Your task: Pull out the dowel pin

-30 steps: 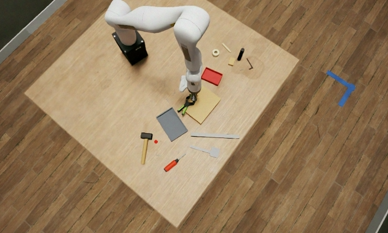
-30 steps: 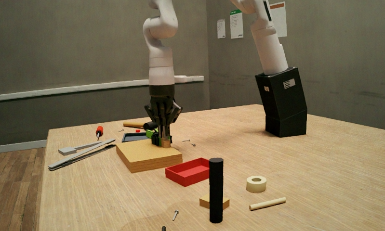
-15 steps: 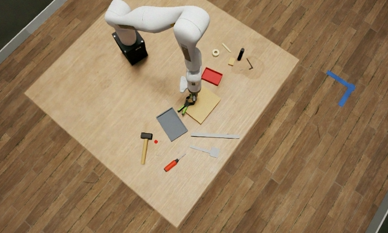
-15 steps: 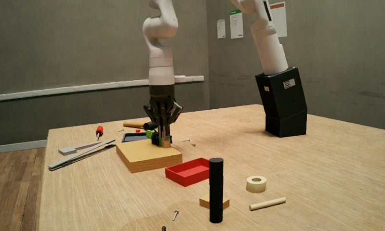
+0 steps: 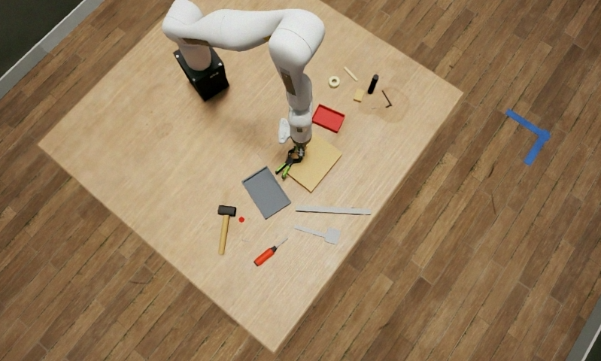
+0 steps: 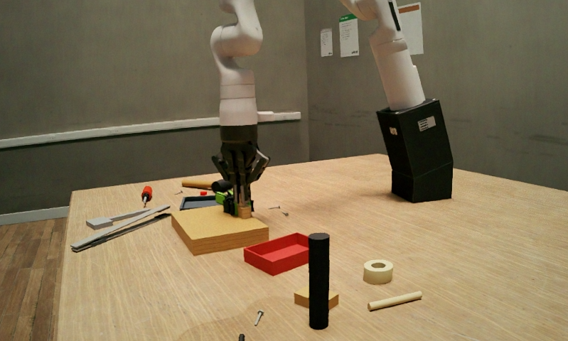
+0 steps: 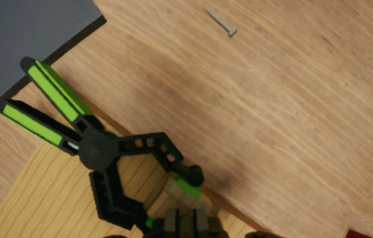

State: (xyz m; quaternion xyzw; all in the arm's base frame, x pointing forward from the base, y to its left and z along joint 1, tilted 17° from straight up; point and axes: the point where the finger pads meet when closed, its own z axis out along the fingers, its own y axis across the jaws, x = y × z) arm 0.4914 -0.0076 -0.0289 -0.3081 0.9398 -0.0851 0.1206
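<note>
The dowel pin lies 20 mm below my hand. Round my hand: wooden block (40 mm below); then tan bench board (60 mm below, 60 mm ahead, 10 mm to the right); then red tray (180 mm to the left, 70 mm below).
</note>
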